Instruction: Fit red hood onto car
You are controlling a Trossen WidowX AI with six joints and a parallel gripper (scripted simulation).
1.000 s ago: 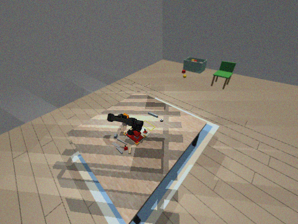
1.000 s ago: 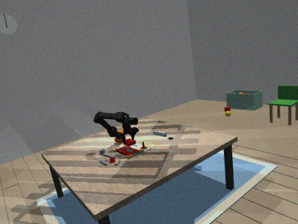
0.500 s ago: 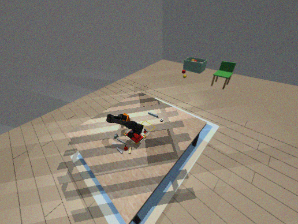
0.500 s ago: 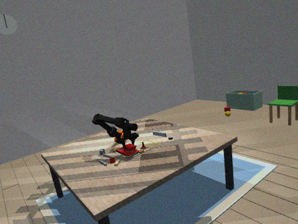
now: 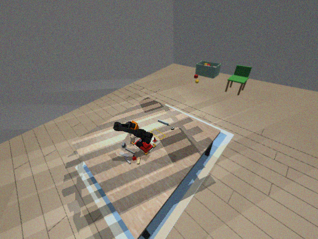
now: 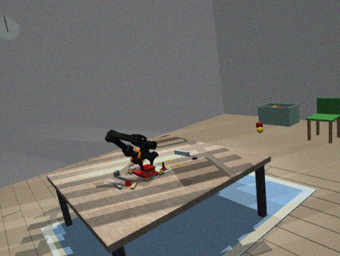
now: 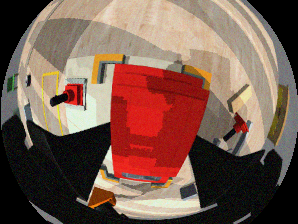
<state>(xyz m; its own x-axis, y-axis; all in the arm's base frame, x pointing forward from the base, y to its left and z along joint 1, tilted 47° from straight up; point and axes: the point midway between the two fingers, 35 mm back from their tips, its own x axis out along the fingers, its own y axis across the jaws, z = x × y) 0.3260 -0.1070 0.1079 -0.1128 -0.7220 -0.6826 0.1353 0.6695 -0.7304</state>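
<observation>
Right now my gripper tip is 1 cm below the red hood. From my gripper tip the other things lie so: yellow-edged jig: 4 cm behind, 4 cm to the left, 4 cm below.
</observation>
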